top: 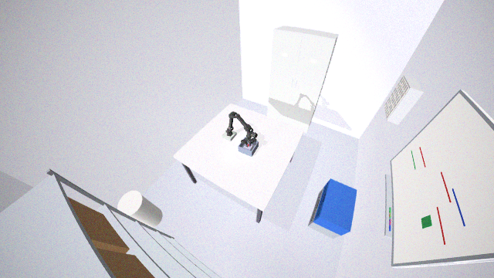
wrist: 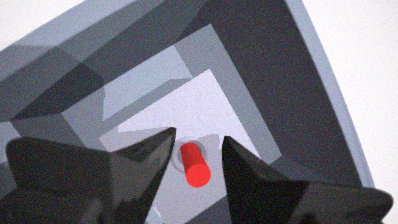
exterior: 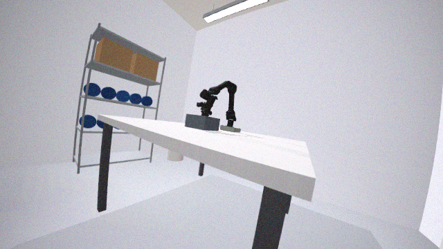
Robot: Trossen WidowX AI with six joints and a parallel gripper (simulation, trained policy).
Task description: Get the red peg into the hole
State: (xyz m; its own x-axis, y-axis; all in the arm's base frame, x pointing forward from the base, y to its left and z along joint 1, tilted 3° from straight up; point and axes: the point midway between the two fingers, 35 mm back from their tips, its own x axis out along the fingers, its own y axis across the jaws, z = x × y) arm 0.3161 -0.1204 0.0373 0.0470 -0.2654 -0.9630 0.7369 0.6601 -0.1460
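Now: the red peg 10 mm to the left of my gripper tip, 10 mm below it and 10 mm behind it. The rest, counted from my gripper tip: grey box: 40 mm below, 10 mm to the left, 10 mm behind; pale plate: 20 mm below, 10 mm to the left, 10 mm behind.
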